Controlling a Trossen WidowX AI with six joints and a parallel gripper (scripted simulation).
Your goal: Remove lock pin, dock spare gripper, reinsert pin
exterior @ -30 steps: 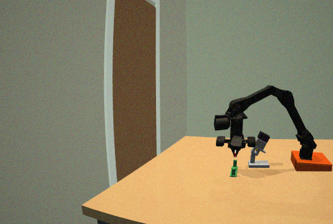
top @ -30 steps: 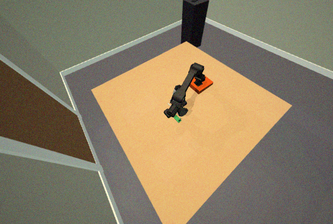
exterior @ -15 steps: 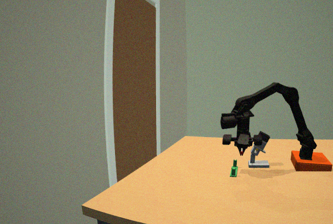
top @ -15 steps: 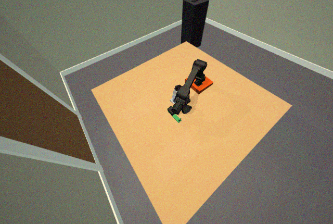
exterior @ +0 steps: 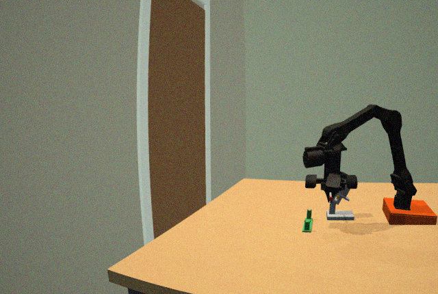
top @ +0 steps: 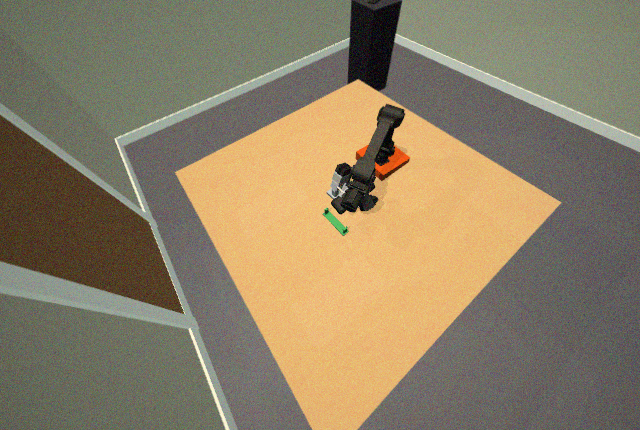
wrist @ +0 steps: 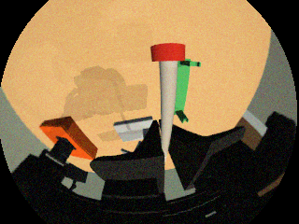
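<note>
My gripper tip is 30 mm past the grey mount, 110 mm to the left of it and 40 mm above it. The rest, counted from my gripper tip: spare gripper: 40 mm behind, 110 mm to the right, 30 mm above; green bracket: 70 mm ahead, 10 mm to the left, 70 mm below.
</note>
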